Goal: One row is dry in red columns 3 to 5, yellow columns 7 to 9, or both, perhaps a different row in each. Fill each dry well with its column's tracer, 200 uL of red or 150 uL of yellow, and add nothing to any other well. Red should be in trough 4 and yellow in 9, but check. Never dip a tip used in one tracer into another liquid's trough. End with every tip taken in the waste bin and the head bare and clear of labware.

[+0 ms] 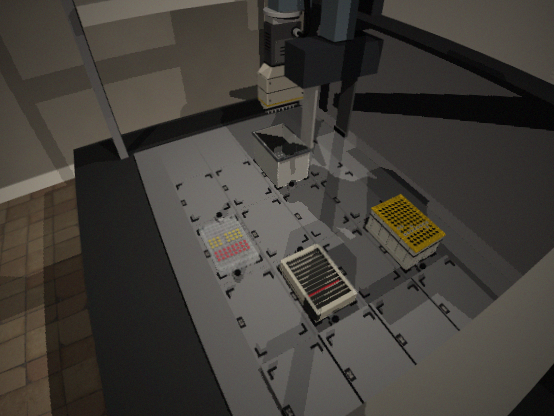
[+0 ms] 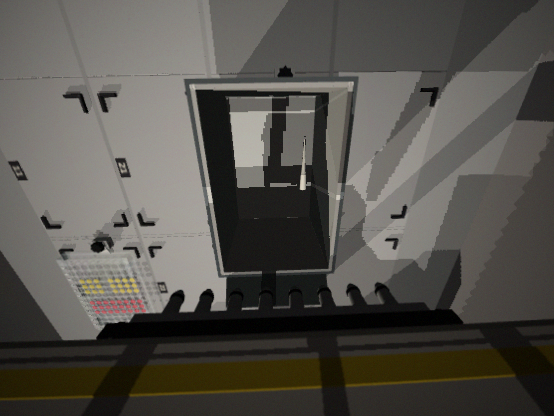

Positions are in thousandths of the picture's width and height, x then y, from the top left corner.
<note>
In view: an enclosure wall (image 1: 828, 311).
The enclosure wall is seen too in image 2 (image 2: 894, 669).
</note>
